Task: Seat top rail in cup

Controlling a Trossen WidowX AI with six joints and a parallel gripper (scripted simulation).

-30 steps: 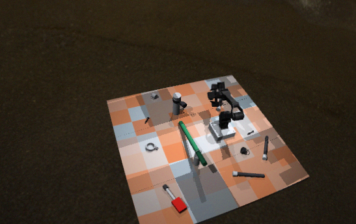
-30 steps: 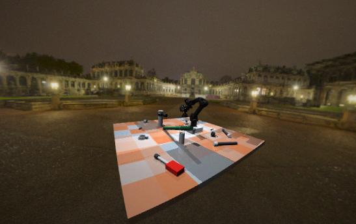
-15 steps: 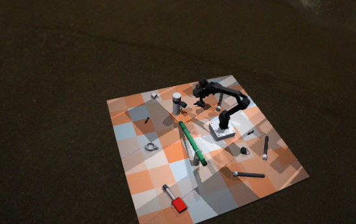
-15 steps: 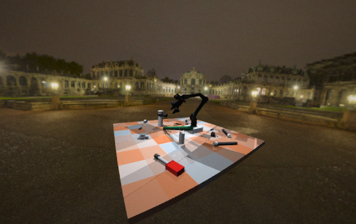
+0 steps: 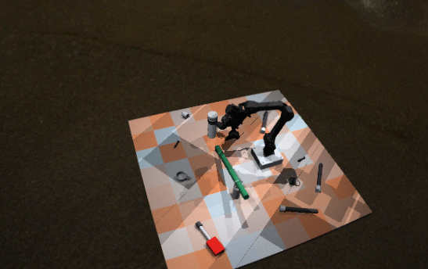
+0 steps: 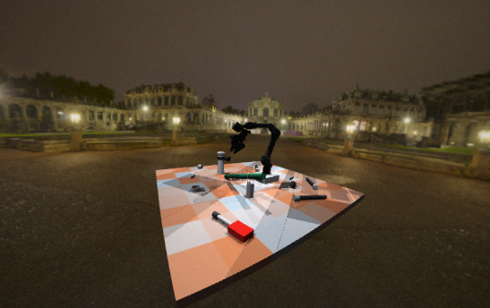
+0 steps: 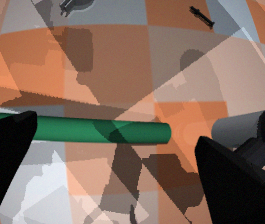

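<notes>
My gripper tip is now 20 mm past the black rail-end cup, 170 mm to the left of it and 80 mm above it. Round my gripper tip: grey line post 300 mm to the left, 130 mm below; then red-headed mallet 240 mm ahead, 520 mm to the left, 220 mm below; then dark fitting 410 mm behind, 310 mm to the left, 220 mm below.
</notes>
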